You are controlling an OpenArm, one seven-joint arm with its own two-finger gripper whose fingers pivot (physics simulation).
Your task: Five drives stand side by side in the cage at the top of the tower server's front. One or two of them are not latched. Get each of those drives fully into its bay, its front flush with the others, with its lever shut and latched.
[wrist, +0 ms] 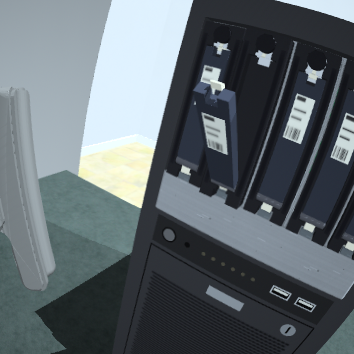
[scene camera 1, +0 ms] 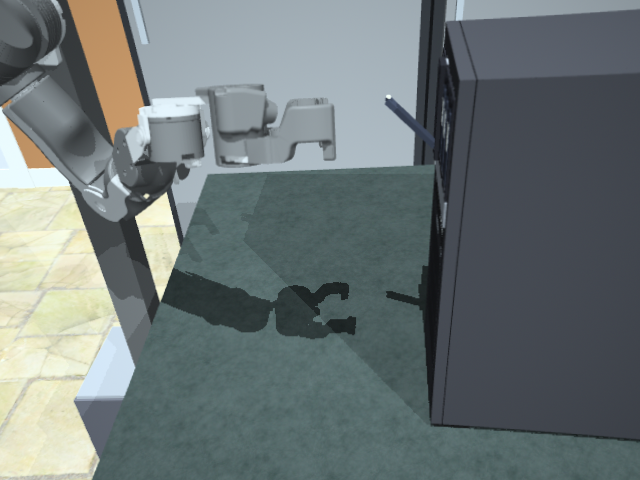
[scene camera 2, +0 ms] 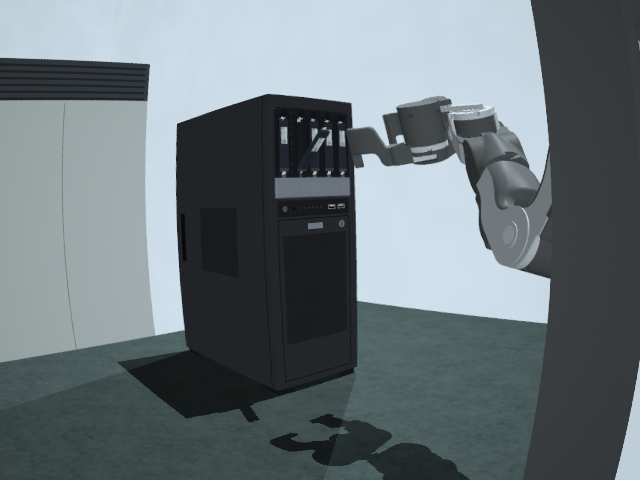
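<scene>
The dark tower server [scene camera 1: 542, 232] [scene camera 2: 222, 310] [wrist: 175, 300] stands upright with five drives in its top cage. The second drive from the left has its lever [scene camera 1: 410, 119] [scene camera 2: 314, 148] [wrist: 220, 160] swung out, its free top end tilted up and away from the front. Whether this drive's body is flush cannot be told. The levers of the leftmost drive [scene camera 2: 283, 149] [wrist: 190, 145], third drive [wrist: 280, 165], fourth drive [scene camera 2: 328, 155] [wrist: 325, 190] and rightmost drive [scene camera 2: 342, 155] look shut. My gripper [scene camera 1: 329, 149] [scene camera 2: 357, 156] is open and empty, apart from the lever in front of the server. One finger shows at the wrist view's left edge.
The server stands on a green table top [scene camera 1: 289, 387] [scene camera 2: 439, 361]. A silver strip [scene camera 2: 312, 188] [wrist: 250, 235] runs below the cage. A dark post [scene camera 2: 578, 232] stands at the right in scene camera 2. A pale cabinet [scene camera 2: 103, 217] stands behind the server.
</scene>
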